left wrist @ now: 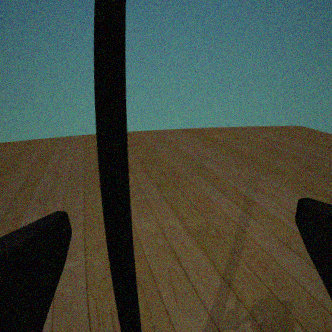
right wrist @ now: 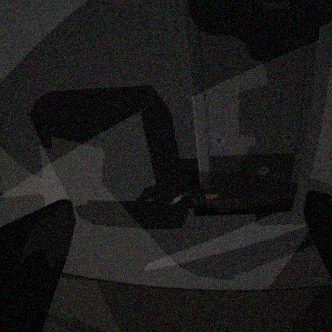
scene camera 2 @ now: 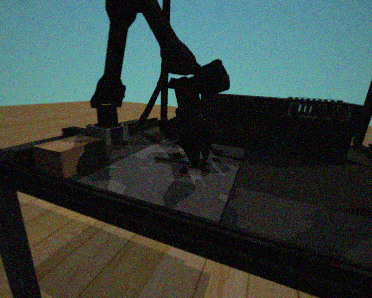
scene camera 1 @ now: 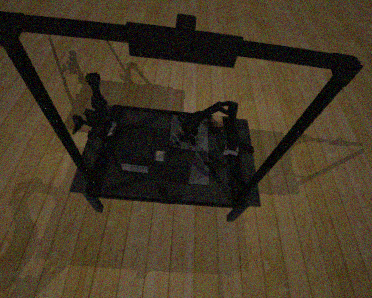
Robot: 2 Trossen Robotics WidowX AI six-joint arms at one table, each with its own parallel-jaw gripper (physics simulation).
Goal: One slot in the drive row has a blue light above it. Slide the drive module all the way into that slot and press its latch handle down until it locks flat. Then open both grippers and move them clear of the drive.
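Frame: origin at the left arm's base, x ahead, y down, z left, level; metres.
Seen in the pictures: left gripper, fingertip midpoint: (left wrist: 185, 218) (scene camera 1: 81, 137); right gripper, fingertip midpoint: (right wrist: 192, 208) (scene camera 2: 201, 163) (scene camera 1: 181, 135); right arm's base, link origin: (scene camera 2: 107, 125) (scene camera 1: 231, 146).
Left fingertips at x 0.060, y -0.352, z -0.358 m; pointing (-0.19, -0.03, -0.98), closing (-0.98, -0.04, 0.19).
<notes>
Offsets run from my left fingertips to a thing's middle. "pt": to the spot under its first point. Level surfaces: height alone.
The drive module @[dx +0.543, dy +0.417, dz +0.421 m] (right wrist: 245, 187) lies between and ahead of the right fingers in the right wrist view, its dark front end toward them; a bent black shape, perhaps a shadow, shows to its left. Its latch handle is too dark to make out. My right gripper (right wrist: 192, 208) (scene camera 2: 200, 164) (scene camera 1: 189, 137) is open and empty, pointing down low over the grey mat @[dy +0.422 m] (scene camera 2: 145, 190). The black chassis @[dx +0.350, dy +0.336, dz +0.110 m] (scene camera 2: 280, 132) stands at the right in scene camera 2. The slot and its blue light do not show. My left gripper (left wrist: 185, 218) (scene camera 1: 76, 125) is open and empty, off the table's left side.
A brown box @[dx +0.741, dy +0.394, dz +0.583 m] (scene camera 2: 62, 155) (scene camera 1: 217, 121) stands near the right arm's base. A black frame post (left wrist: 112, 125) crosses the left wrist view. A black overhead frame (scene camera 1: 182, 45) spans the table. A second pale patch @[pt dx +0.642, dy +0.422, dz +0.117 m] (scene camera 1: 199, 175) lies toward the table's front.
</notes>
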